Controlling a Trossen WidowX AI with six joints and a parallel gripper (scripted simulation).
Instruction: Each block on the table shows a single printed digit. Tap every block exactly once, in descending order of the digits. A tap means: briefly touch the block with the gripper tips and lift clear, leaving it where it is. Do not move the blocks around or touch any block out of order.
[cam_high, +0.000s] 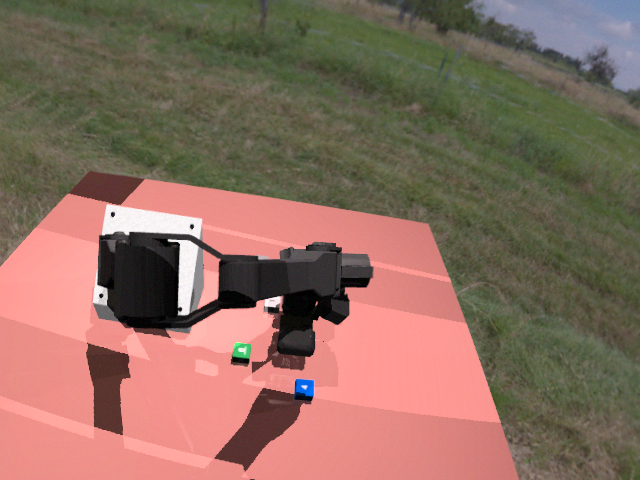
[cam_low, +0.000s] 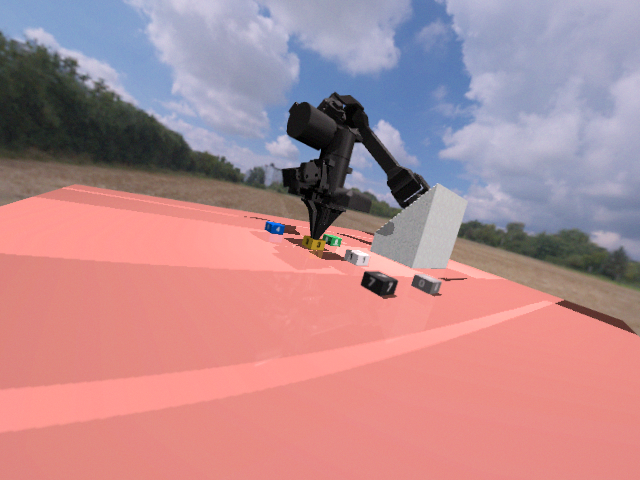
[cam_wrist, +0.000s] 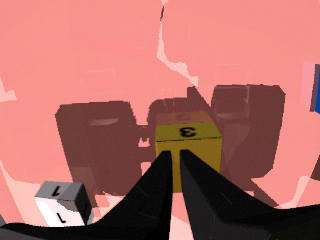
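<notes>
My gripper tip is now 10 mm past the yellow block marked 3, 10 mm to the left of it and 10 mm above it. The rest, counted from my gripper tip: blue block marked 4: 20 mm ahead, 120 mm to the right, 10 mm below; white block marked 1: 40 mm behind, 80 mm to the left, 10 mm below; green block: 100 mm behind, 50 mm to the right, 10 mm below.
</notes>
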